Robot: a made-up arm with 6 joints. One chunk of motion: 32 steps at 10 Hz.
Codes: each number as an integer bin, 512 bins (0 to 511) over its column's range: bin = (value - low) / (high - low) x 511, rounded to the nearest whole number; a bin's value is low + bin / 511 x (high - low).
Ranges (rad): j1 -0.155..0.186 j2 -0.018..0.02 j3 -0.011..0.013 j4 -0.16..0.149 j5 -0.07..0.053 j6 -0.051..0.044
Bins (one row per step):
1: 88 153 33 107 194 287
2: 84 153 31 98 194 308
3: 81 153 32 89 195 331
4: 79 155 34 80 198 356
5: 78 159 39 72 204 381
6: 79 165 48 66 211 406
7: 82 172 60 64 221 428
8: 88 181 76 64 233 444
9: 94 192 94 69 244 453
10: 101 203 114 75 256 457
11: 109 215 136 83 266 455
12: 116 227 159 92 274 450
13: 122 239 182 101 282 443
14: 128 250 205 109 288 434
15: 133 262 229 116 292 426
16: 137 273 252 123 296 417
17: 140 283 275 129 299 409
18: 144 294 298 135 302 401
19: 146 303 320 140 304 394
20: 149 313 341 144 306 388
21: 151 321 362 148 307 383
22: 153 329 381 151 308 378
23: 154 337 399 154 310 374
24: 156 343 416 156 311 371
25: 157 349 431 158 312 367
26: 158 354 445 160 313 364
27: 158 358 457 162 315 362
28: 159 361 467 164 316 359
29: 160 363 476 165 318 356
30: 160 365 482 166 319 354
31: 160 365 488 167 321 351
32: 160 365 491 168 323 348
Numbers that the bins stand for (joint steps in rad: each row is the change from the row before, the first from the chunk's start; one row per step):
1: -0.09628 -0.00662 -0.00945 -0.09530 -0.02330 0.00236
2: -0.09895 -0.00662 -0.00954 -0.10074 -0.02330 0.00626
3: -0.10095 -0.00662 -0.00950 -0.10618 -0.02306 0.01054
4: -0.10228 -0.00647 -0.00940 -0.11162 -0.02234 0.01518
5: -0.10295 -0.00618 -0.00917 -0.11646 -0.02090 0.01983
6: -0.10228 -0.00573 -0.00875 -0.12009 -0.01921 0.02448
7: -0.10028 -0.00521 -0.00818 -0.12130 -0.01680 0.02857
8: -0.09628 -0.00454 -0.00743 -0.12130 -0.01392 0.03154
9: -0.09227 -0.00372 -0.00659 -0.11828 -0.01127 0.03322
10: -0.08760 -0.00290 -0.00565 -0.11465 -0.00838 0.03396
11: -0.08226 -0.00201 -0.00461 -0.10981 -0.00597 0.03359
12: -0.07759 -0.00112 -0.00353 -0.10437 -0.00405 0.03266
13: -0.07359 -0.00023 -0.00245 -0.09893 -0.00212 0.03136
14: -0.06958 0.00059 -0.00137 -0.09409 -0.00068 0.02968
15: -0.06625 0.00148 -0.00024 -0.08986 0.00029 0.02820
16: -0.06358 0.00230 0.00084 -0.08562 0.00125 0.02652
17: -0.06158 0.00305 0.00192 -0.08199 0.00197 0.02504
18: -0.05891 0.00386 0.00300 -0.07837 0.00269 0.02355
19: -0.05757 0.00453 0.00403 -0.07534 0.00317 0.02225
20: -0.05557 0.00528 0.00502 -0.07292 0.00366 0.02113
21: -0.05423 0.00587 0.00600 -0.07050 0.00390 0.02020
22: -0.05290 0.00647 0.00689 -0.06869 0.00414 0.01927
23: -0.05223 0.00706 0.00774 -0.06688 0.00462 0.01853
24: -0.05090 0.00751 0.00854 -0.06567 0.00486 0.01797
25: -0.05023 0.00795 0.00924 -0.06446 0.00510 0.01723
26: -0.04956 0.00832 0.00990 -0.06325 0.00534 0.01667
27: -0.04956 0.00862 0.01046 -0.06204 0.00582 0.01630
28: -0.04890 0.00885 0.01093 -0.06083 0.00606 0.01574
29: -0.04823 0.00899 0.01136 -0.06023 0.00654 0.01518
30: -0.04823 0.00914 0.01164 -0.05962 0.00678 0.01481
31: -0.04823 0.00914 0.01192 -0.05902 0.00727 0.01425
32: -0.04823 0.00914 0.01206 -0.05841 0.00775 0.01370

